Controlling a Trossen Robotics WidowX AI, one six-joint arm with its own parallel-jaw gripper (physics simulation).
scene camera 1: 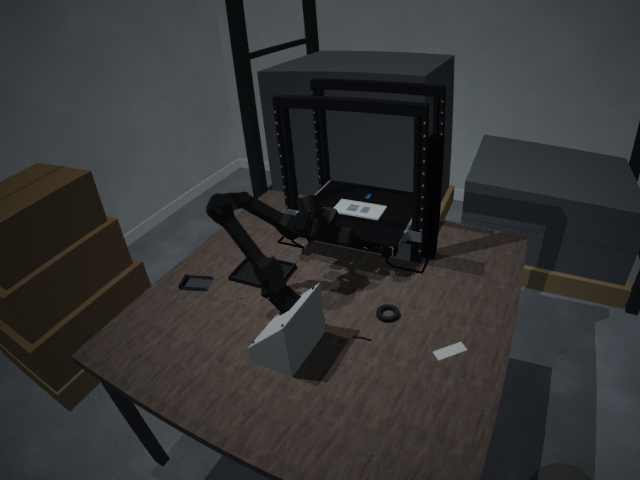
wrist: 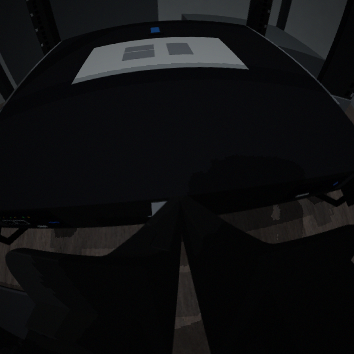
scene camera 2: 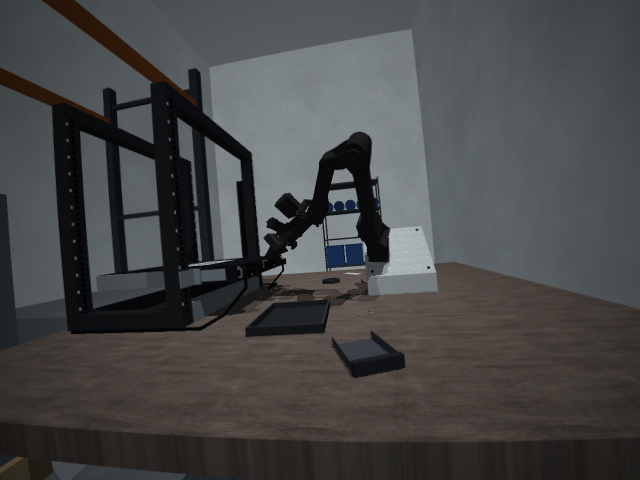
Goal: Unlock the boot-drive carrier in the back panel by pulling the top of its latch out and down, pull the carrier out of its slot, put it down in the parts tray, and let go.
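Where they show: gripper, fingertip midpoint: [scene camera 1: 337, 235] [wrist: 179, 203] [scene camera 2: 265, 259]; arm's base, origin of the base link: [scene camera 1: 290, 305] [scene camera 2: 378, 254].
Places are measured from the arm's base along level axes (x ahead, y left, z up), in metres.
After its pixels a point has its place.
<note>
The black server [scene camera 1: 372, 230] {x 0.457, y -0.039, z 0.017 m} [wrist: 150, 130] {x 0.424, y 0.079, z 0.017 m} sits in the open rack, its back panel facing my arm. My gripper [scene camera 2: 266, 256] {x 0.373, y 0.060, z 0.015 m} [wrist: 179, 203] {x 0.373, y 0.060, z 0.015 m} is shut and empty, its fingertips at the panel's upper edge. A small pale patch [wrist: 159, 208] shows on the panel just left of the fingertips in the wrist view. The carrier and its latch are too dark and too covered by the fingers to make out, so the latch's position cannot be told. The parts tray [scene camera 1: 247, 272] {x 0.174, y 0.346, z -0.114 m} [scene camera 2: 292, 314] {x 0.214, y 0.266, z -0.115 m}, black, shallow and rimmed, lies on the table in front of the rack.
Rack posts [scene camera 1: 420, 186] {x 0.522, y -0.193, z 0.199 m} [scene camera 2: 169, 206] {x 0.469, y 0.354, z 0.174 m} flank the server. A small dark open-ended holder [scene camera 1: 197, 283] {x 0.028, y 0.480, z -0.117 m} [scene camera 2: 369, 351] {x 0.015, y 0.469, z -0.117 m} lies beside the tray. A white wedge base [scene camera 1: 305, 330] {x -0.052, y -0.088, z -0.015 m} [scene camera 2: 408, 258] {x -0.090, y 0.011, z -0.019 m} carries my arm. A black ring [scene camera 1: 388, 313] {x 0.196, y -0.236, z -0.105 m} and a white strip [scene camera 1: 449, 350] {x 0.151, y -0.456, z -0.118 m} lie on the table. Cables hang by the rack.
</note>
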